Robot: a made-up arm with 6 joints. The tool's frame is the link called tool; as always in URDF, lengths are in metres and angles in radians.
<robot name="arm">
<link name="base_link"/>
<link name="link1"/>
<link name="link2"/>
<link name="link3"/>
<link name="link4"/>
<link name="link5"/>
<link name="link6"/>
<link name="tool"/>
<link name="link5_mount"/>
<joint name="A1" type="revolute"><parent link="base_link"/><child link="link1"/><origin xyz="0 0 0.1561"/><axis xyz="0 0 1"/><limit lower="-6.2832" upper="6.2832"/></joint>
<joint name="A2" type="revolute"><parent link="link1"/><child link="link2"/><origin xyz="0 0.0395 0"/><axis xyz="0 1 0"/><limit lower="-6.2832" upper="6.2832"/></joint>
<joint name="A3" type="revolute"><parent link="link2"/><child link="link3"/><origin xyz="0 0 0.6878"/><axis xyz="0 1 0"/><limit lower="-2.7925" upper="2.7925"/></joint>
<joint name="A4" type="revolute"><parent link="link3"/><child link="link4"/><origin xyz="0 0 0.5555"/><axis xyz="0 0 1"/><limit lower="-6.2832" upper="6.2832"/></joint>
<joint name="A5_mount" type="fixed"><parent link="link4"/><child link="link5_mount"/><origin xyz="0 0 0"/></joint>
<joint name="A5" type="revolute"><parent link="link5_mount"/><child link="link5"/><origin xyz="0 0 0"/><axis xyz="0 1 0"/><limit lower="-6.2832" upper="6.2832"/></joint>
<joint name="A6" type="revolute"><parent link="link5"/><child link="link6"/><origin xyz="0 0 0.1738"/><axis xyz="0 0 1"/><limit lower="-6.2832" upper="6.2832"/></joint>
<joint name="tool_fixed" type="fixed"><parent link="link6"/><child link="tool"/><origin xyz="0 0 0"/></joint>
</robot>
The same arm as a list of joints. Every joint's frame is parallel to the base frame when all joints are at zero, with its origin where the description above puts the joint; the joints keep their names.
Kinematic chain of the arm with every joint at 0, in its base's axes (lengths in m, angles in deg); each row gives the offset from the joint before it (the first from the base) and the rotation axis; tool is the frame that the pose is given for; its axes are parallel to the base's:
A1: xyz 0.0000 0.0000 0.1561 axis +z
A2: xyz 0.0000 0.0395 0.0000 axis +y
A3: xyz 0.0000 0.0000 0.6878 axis +y
A4: xyz 0.0000 0.0000 0.5555 axis +z
A5: xyz 0.0000 0.0000 0.0000 axis +y
A6: xyz 0.0000 0.0000 0.1738 axis +z
tool: xyz 0.0000 0.0000 0.0000
Joint limits (deg, base to tool): -360.00..360.00 -360.00..360.00 -160.00..160.00 -360.00..360.00 -360.00..360.00 -360.00..360.00

